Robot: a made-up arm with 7 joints.
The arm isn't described. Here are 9 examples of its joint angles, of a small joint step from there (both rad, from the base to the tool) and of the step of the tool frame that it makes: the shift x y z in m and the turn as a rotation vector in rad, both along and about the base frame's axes.
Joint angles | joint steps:
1: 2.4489 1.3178 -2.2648 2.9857 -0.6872 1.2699 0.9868 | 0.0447 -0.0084 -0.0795 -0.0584 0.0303 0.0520 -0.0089
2: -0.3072 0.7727 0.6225 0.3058 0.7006 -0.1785 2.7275 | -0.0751 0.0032 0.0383 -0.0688 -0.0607 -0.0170 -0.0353
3: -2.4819 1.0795 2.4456 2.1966 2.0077 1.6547 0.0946 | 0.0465 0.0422 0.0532 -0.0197 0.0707 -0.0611 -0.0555
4: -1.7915 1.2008 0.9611 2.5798 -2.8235 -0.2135 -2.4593 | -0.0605 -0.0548 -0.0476 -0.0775 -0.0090 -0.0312 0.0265
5: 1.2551 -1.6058 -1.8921 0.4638 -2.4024 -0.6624 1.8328 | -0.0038 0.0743 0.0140 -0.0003 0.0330 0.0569 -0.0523
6: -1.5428 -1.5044 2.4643 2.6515 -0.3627 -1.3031 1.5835 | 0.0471 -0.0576 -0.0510 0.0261 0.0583 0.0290 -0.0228
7: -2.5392 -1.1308 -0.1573 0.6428 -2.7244 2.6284 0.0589 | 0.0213 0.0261 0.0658 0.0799 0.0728 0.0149 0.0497
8: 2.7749 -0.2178 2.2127 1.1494 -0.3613 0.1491 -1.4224 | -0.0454 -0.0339 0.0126 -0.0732 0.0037 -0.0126 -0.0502
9: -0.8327 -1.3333 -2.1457 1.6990 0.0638 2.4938 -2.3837 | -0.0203 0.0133 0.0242 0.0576 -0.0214 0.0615 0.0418
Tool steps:
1: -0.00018 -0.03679 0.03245 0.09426 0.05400 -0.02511
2: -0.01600 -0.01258 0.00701 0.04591 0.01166 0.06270
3: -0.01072 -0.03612 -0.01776 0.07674 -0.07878 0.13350
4: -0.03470 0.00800 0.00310 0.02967 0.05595 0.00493
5: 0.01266 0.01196 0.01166 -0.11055 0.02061 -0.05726
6: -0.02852 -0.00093 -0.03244 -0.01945 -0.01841 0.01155
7: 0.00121 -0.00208 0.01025 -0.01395 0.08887 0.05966
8: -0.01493 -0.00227 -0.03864 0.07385 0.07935 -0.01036
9: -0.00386 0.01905 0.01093 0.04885 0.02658 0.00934
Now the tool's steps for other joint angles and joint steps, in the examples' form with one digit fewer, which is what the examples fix.
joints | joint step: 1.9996 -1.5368 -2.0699 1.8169 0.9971 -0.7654 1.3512 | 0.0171 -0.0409 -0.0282 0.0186 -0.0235 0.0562 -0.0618
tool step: 0.0115 0.0093 -0.0328 -0.0097 0.0216 0.0937
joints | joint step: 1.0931 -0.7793 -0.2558 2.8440 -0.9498 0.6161 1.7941 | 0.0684 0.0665 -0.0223 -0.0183 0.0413 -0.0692 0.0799
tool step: 0.0411 0.0392 0.0284 -0.0375 -0.0582 0.1268
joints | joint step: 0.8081 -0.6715 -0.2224 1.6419 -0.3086 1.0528 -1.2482 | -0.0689 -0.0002 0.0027 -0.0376 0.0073 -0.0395 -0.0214
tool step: 0.0048 -0.0019 -0.0055 -0.0207 -0.0115 -0.0464
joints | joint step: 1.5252 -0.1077 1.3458 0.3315 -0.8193 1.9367 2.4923 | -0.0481 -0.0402 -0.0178 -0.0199 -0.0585 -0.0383 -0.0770
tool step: 0.0041 0.0033 0.0028 -0.0344 -0.0352 -0.0156
